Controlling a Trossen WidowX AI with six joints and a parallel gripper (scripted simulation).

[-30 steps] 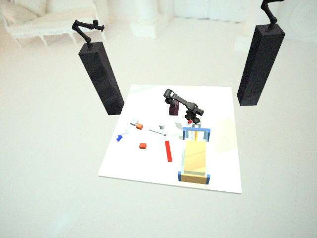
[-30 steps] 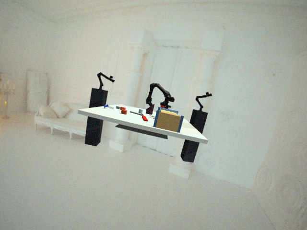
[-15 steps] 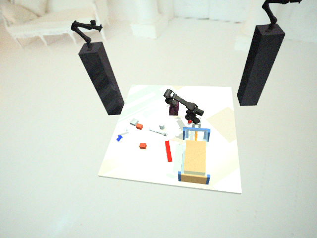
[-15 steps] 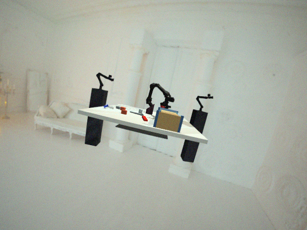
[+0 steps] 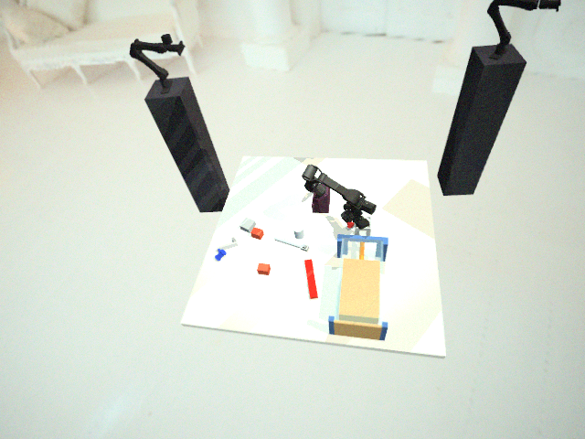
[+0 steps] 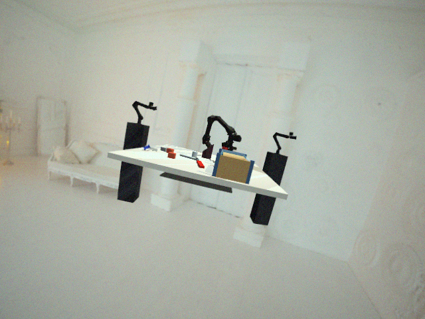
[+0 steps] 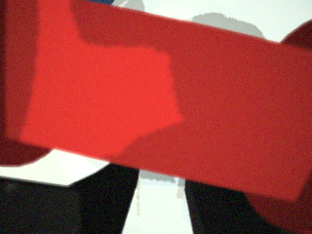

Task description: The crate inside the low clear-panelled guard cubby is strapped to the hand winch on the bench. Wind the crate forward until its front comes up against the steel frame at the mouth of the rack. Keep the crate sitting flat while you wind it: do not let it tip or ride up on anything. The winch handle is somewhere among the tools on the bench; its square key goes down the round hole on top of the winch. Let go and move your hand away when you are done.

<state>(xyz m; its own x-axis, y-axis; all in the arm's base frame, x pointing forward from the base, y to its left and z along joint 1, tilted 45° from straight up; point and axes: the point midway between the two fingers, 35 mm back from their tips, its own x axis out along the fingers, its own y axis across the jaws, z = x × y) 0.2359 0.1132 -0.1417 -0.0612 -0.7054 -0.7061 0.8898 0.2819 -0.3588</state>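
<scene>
My gripper tip is now 2 cm short of the red grip, 4 cm to the left of it and 5 cm below it. The rest, counted from my gripper tip: hand winch 4 cm behind, 4 cm to the left, 7 cm below; then blue steel frame 13 cm ahead, 2 cm to the left, 1 cm above; then red-knobbed winch handle 1 cm to the right, 2 cm above.
</scene>
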